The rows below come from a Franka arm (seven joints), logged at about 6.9 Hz.
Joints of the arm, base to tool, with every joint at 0 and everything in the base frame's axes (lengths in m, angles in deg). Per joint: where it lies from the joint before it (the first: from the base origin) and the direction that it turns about. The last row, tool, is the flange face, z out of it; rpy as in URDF.
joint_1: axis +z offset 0 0 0.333
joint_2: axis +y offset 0 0 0
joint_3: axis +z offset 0 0 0.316
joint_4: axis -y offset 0.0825 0 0
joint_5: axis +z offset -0.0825 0 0.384
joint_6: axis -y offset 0 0 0
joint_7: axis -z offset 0.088 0 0
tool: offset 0 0 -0.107 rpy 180 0 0
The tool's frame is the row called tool.
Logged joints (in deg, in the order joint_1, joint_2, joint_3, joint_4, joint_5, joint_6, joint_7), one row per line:
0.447 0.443 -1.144 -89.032 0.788 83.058 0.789
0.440 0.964 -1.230 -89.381 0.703 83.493 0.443
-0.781 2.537 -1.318 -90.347 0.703 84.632 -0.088
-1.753 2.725 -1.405 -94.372 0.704 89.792 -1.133
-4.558 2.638 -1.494 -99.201 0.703 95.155 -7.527
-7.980 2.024 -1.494 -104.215 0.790 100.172 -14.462
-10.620 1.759 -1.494 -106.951 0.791 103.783 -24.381
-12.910 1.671 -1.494 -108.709 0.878 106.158 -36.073
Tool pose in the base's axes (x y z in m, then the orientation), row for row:
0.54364 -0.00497 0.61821 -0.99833 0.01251 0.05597 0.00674
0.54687 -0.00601 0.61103 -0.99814 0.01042 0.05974 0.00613
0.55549 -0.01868 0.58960 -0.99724 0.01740 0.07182 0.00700
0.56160 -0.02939 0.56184 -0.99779 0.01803 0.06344 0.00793
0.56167 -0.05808 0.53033 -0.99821 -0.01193 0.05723 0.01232
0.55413 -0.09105 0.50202 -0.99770 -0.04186 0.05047 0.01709
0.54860 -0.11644 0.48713 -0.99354 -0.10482 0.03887 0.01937
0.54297 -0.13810 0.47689 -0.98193 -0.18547 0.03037 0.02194
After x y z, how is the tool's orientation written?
As a quaternion, x y z w.
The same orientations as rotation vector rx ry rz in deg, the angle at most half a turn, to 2 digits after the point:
-178.93 2.24 10.03
-178.97 1.87 10.71
-178.71 3.12 12.87
-178.70 3.23 11.36
-178.28 -2.13 10.22
-177.66 -7.45 8.99
-176.67 -18.64 6.91
-174.32 -32.93 5.39

